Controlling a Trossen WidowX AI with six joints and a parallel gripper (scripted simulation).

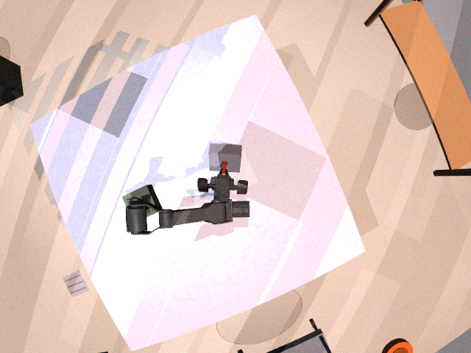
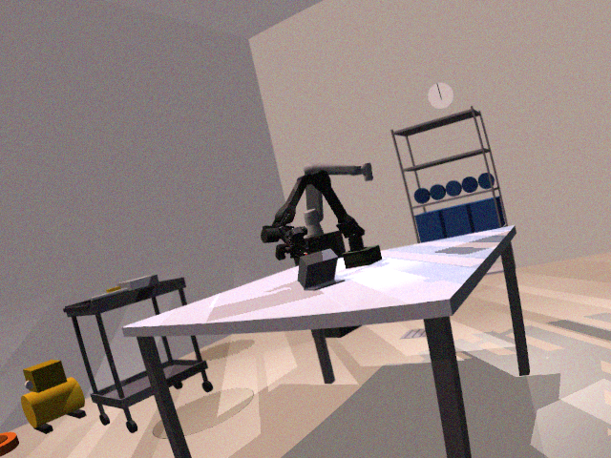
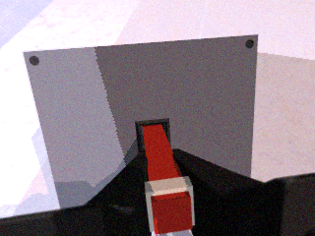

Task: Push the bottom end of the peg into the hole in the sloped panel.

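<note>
My gripper tip is now 20 mm short of the panel, 40 mm to the right of it and 40 mm above it. From my gripper tip the other things lie so: red peg: 10 mm to the right, 10 mm above.
</note>
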